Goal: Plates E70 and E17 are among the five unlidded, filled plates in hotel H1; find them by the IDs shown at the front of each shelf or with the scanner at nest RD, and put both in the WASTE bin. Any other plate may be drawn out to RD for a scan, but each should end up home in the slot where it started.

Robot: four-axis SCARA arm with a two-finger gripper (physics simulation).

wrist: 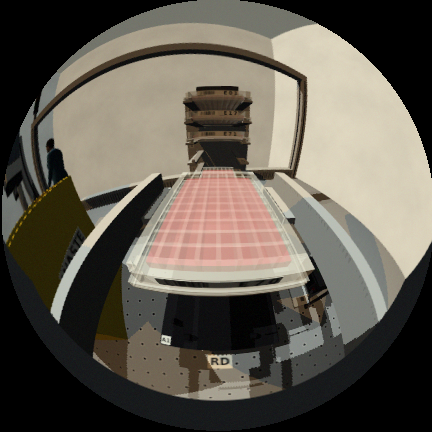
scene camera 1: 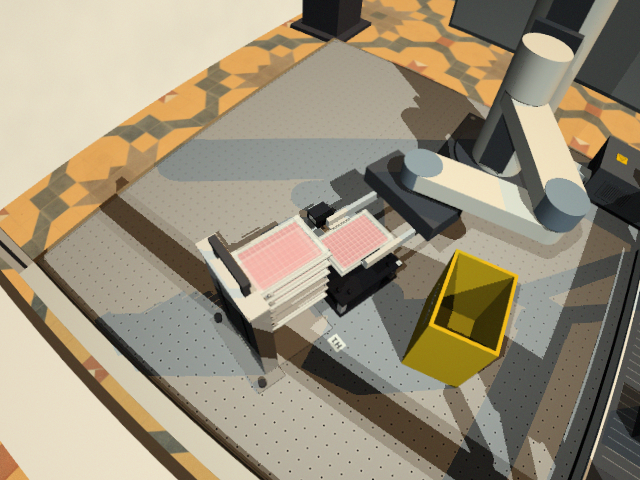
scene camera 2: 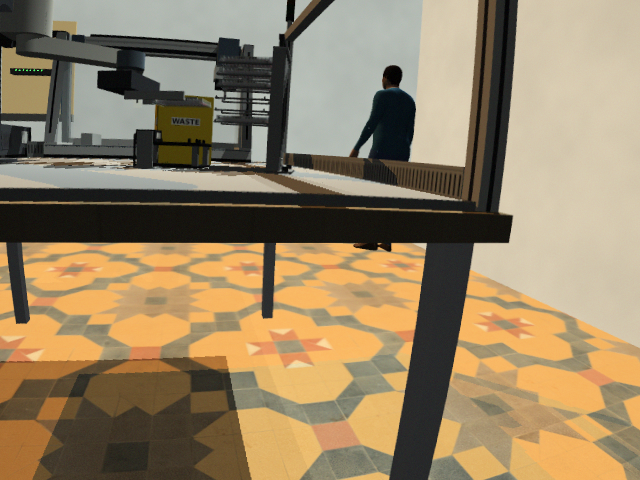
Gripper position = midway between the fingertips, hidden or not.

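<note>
I can see my gripper (scene camera 1: 345, 243), and the same gripper is visible to me in scene camera 2 (scene camera 2: 191, 98) too.
</note>
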